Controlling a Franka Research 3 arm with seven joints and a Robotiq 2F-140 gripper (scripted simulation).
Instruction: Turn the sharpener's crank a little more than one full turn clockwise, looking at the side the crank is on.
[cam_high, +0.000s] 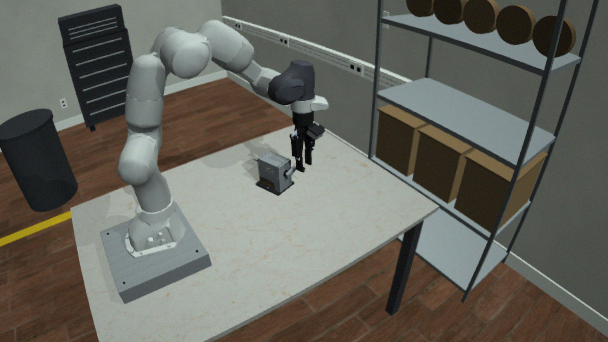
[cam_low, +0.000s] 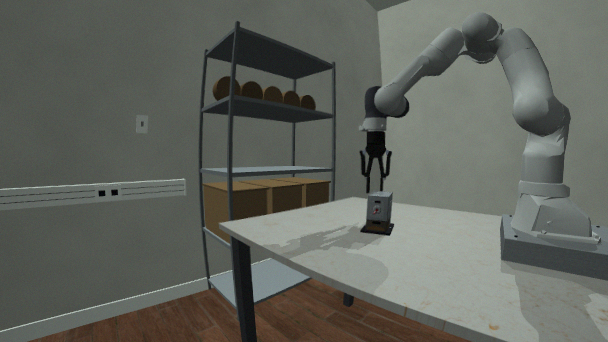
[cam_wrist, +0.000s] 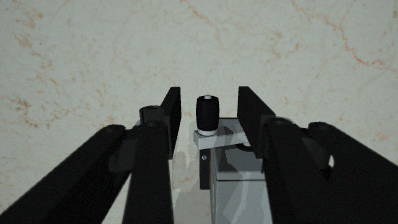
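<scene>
My gripper is now 50 mm above the crank, 20 mm to the right of it and 20 mm past it.
</scene>
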